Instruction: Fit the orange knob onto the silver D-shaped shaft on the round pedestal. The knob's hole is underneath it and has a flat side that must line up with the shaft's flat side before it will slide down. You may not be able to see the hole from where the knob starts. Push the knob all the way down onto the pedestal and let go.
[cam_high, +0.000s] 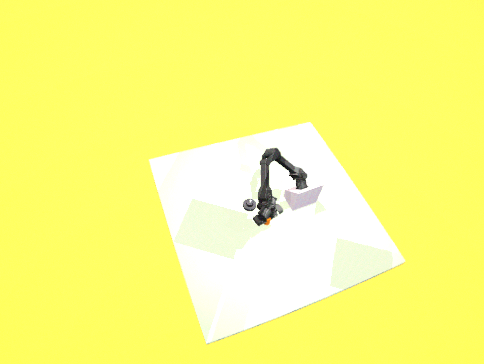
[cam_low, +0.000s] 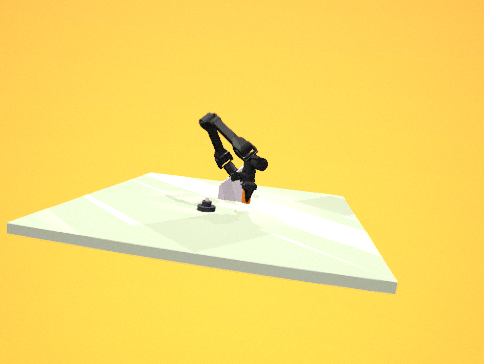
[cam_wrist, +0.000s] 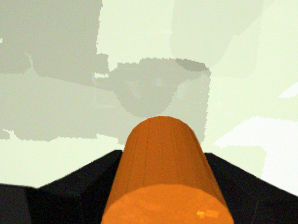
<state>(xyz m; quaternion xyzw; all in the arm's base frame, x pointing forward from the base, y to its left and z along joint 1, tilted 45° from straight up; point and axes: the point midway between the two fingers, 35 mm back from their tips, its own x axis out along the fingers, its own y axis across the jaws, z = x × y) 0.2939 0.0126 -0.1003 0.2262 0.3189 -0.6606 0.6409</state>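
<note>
The dark round pedestal is 20 mm ahead of my gripper tip, 180 mm to the right of it and 30 mm below it. Round my gripper tip: orange knob: 30 mm above.
</note>
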